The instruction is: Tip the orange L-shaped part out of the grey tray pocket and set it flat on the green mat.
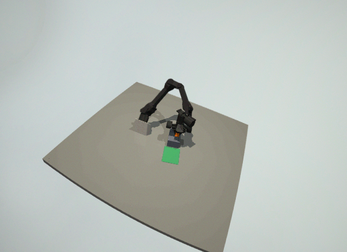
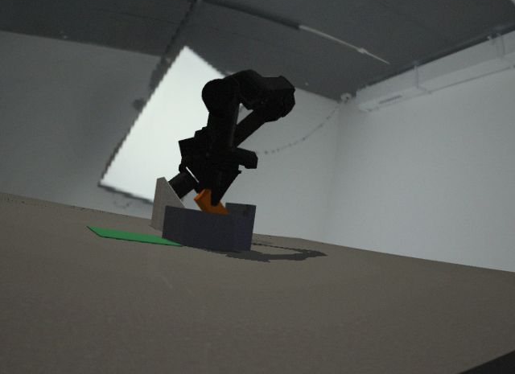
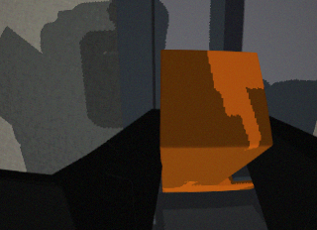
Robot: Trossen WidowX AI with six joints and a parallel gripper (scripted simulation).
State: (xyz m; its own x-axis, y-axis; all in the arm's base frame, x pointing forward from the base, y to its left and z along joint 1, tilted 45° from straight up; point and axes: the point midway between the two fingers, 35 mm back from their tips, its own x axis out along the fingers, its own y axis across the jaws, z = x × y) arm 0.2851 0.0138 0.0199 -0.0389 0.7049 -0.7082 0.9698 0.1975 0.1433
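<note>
The green mat is 20 mm ahead of my gripper tip, 140 mm to the right of it and 90 mm below it. From my gripper tip the other things lie so: orange L-shaped part (20 mm behind, 30 mm to the left, 30 mm below).
</note>
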